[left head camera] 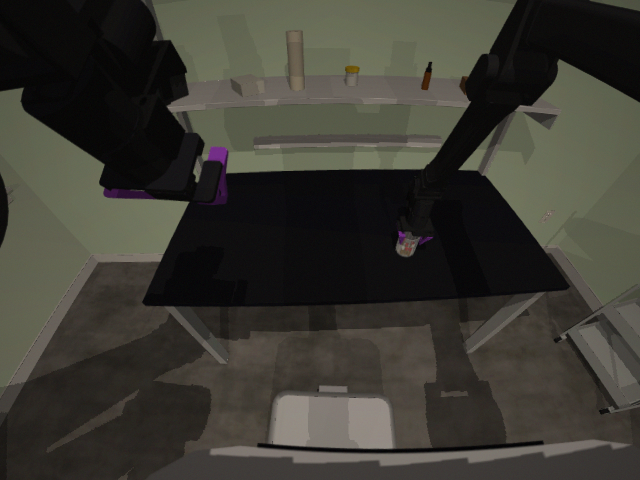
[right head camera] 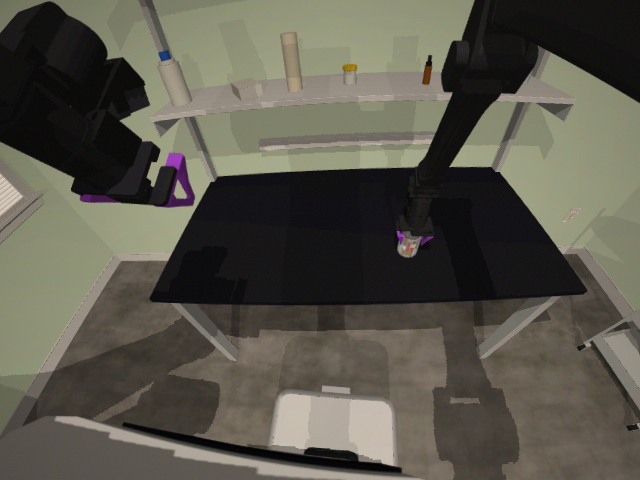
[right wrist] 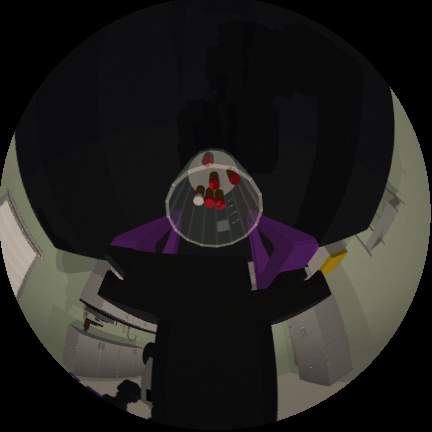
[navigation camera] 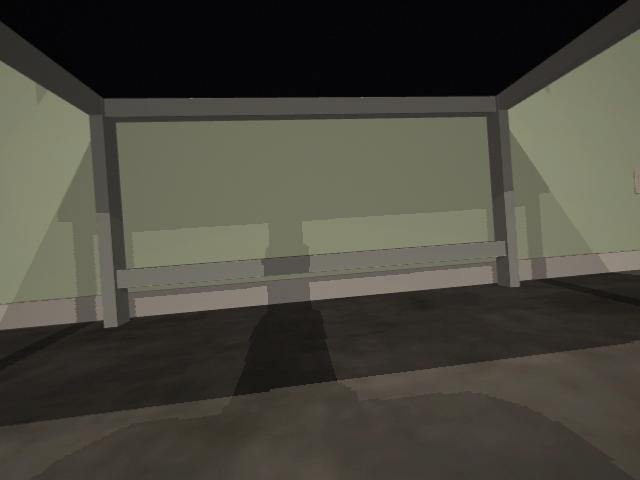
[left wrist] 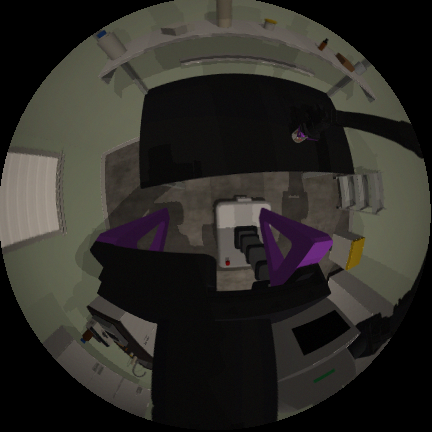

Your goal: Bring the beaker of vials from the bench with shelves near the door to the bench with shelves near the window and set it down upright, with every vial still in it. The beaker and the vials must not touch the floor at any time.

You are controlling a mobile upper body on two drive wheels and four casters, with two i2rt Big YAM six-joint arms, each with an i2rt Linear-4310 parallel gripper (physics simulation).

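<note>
The clear beaker (left head camera: 405, 246) (right head camera: 408, 247) (left wrist: 298, 136) is held between the fingers of my right gripper (left head camera: 414, 237) (right head camera: 414, 238) (right wrist: 214, 215), over the right part of the black bench (left head camera: 310, 232) (right head camera: 310, 232) (left wrist: 225, 125). It looks about upright. Whether its base touches the bench top is unclear. In the right wrist view, several vials (right wrist: 214, 182) with red caps and one with a white cap show inside the beaker. My left gripper (left wrist: 213, 212) is open and empty, in the air at the bench's left end. A window with blinds (left wrist: 30, 200) (right head camera: 10, 191) is on the left wall.
A shelf (left head camera: 320, 95) above the bench bears a tall tan cylinder (left head camera: 295, 62), a yellow-lidded jar (left head camera: 352, 76), an amber bottle (left head camera: 426, 80) and a blue-capped bottle (right head camera: 174, 82). A grey stepped frame (left head camera: 604, 356) stands at the right. Bench legs (navigation camera: 112, 258) (navigation camera: 509, 232) stand ahead of the base.
</note>
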